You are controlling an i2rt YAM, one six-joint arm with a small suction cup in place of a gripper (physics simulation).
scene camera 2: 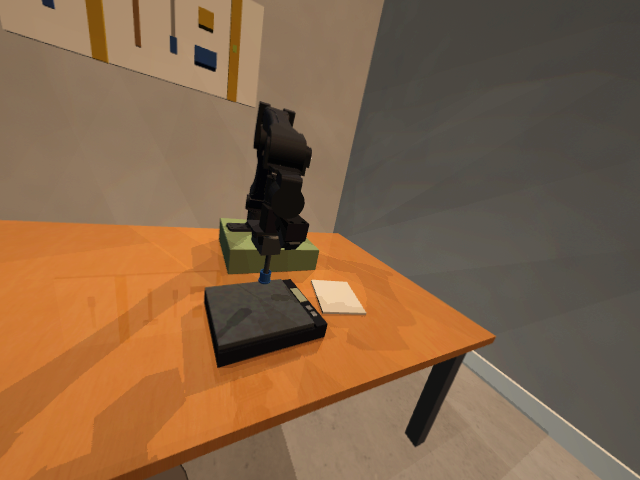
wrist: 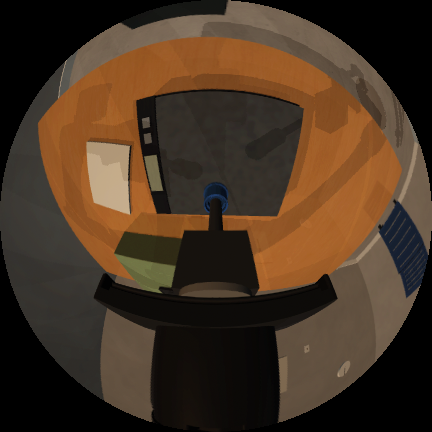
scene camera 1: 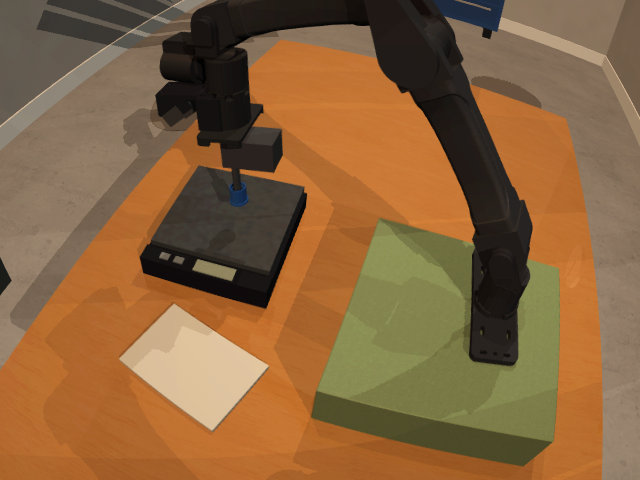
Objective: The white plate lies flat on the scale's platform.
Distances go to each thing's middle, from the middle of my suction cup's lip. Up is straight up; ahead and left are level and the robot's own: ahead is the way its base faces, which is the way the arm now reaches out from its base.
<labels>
My suction cup is now 25 cm to the right of the white plate (scene camera 1: 205, 375) and 10 cm above it. Also, from my suction cup: black scale (scene camera 1: 205, 243) (2 cm ahead, 8 cm below).
</labels>
